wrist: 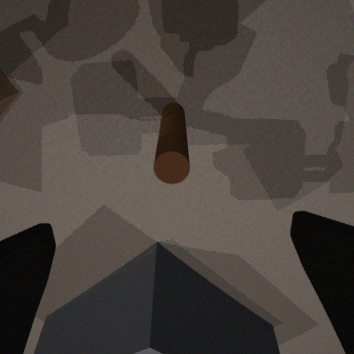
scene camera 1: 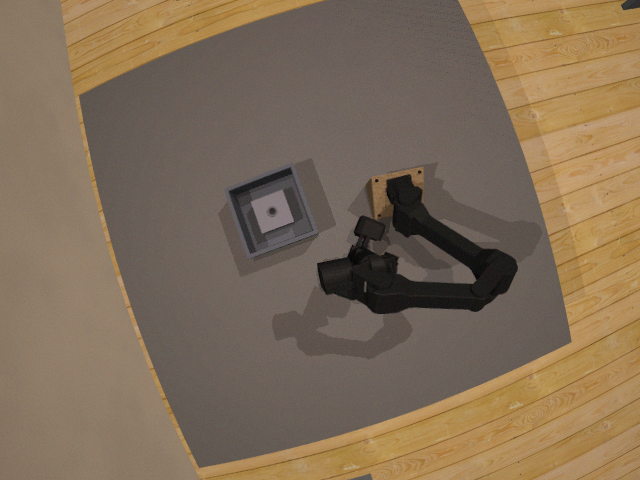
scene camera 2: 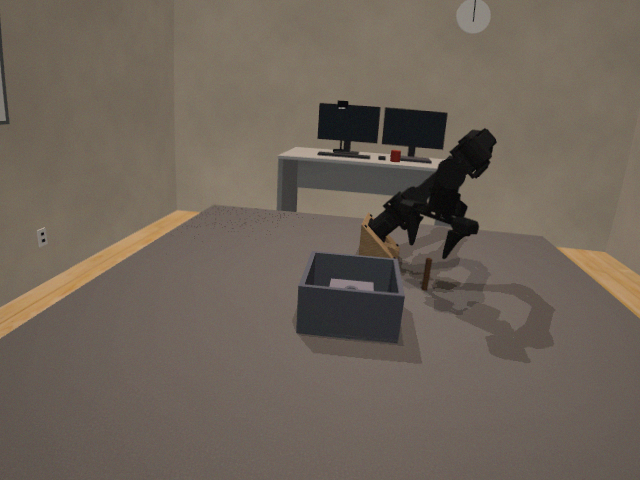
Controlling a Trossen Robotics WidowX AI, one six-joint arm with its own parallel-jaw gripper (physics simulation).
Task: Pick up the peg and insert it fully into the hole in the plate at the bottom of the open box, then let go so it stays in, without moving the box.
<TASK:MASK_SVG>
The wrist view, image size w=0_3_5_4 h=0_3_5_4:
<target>my gripper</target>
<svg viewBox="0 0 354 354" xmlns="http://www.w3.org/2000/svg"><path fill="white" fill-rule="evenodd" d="M49 223L38 223L0 240L0 354L23 354L48 279L55 251L55 240ZM294 211L290 226L290 237L301 265L335 330L345 354L354 354L354 226L308 211Z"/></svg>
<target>grey-blue box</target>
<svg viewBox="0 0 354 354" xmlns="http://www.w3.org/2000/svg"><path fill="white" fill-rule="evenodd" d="M33 353L280 354L272 324L215 286L157 241L115 271L45 317Z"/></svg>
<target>brown peg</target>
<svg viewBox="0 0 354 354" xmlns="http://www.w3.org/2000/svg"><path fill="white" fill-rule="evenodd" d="M177 102L169 102L162 109L153 164L156 177L170 184L178 183L185 179L190 168L184 109Z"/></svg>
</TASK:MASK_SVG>
